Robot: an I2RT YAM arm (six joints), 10 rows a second.
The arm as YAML. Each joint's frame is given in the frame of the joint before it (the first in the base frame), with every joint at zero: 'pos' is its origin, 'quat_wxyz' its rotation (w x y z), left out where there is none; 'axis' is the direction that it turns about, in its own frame. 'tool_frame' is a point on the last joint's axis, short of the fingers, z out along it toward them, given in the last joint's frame.
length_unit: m
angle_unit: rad
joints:
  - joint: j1
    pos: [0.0, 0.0, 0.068]
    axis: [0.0, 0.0, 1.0]
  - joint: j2
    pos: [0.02, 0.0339, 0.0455]
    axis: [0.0, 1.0, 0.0]
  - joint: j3
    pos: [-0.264, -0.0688, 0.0]
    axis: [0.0, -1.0, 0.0]
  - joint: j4
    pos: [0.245, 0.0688, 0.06]
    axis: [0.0, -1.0, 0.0]
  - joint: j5
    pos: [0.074, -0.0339, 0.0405]
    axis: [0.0, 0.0, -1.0]
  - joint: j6
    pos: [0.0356, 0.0, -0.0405]
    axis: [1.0, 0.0, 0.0]
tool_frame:
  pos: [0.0, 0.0, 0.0]
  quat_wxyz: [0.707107, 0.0, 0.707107, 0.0]
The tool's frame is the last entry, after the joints.
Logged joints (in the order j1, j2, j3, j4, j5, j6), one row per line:
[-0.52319 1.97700 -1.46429 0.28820 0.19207 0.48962]
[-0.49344 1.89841 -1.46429 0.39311 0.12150 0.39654]
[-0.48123 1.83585 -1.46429 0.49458 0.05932 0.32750]
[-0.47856 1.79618 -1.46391 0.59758 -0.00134 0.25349]
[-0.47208 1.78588 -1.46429 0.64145 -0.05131 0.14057]
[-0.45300 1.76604 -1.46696 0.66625 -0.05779 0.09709]
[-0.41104 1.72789 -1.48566 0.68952 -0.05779 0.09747]
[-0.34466 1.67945 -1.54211 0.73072 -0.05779 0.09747]
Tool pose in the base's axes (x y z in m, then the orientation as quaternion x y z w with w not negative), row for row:
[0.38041 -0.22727 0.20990 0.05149 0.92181 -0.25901 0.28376]
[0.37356 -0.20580 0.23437 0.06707 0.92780 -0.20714 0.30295]
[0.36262 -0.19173 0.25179 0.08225 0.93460 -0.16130 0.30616]
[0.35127 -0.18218 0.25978 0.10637 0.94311 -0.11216 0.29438]
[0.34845 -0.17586 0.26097 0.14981 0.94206 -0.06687 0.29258]
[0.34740 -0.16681 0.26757 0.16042 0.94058 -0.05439 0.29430]
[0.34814 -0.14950 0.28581 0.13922 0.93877 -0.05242 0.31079]
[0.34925 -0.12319 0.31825 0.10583 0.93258 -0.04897 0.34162]
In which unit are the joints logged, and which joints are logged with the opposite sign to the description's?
The joints are logged in radians. Opposite sign: j3, j4, j6.
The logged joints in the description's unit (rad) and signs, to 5 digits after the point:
[-0.52319 1.97700 1.46429 -0.28820 0.19207 -0.48962]
[-0.49344 1.89841 1.46429 -0.39311 0.12150 -0.39654]
[-0.48123 1.83585 1.46429 -0.49458 0.05932 -0.32750]
[-0.47856 1.79618 1.46391 -0.59758 -0.00134 -0.25349]
[-0.47208 1.78588 1.46429 -0.64145 -0.05131 -0.14057]
[-0.45300 1.76604 1.46696 -0.66625 -0.05779 -0.09709]
[-0.41104 1.72789 1.48566 -0.68952 -0.05779 -0.09747]
[-0.34466 1.67945 1.54211 -0.73072 -0.05779 -0.09747]

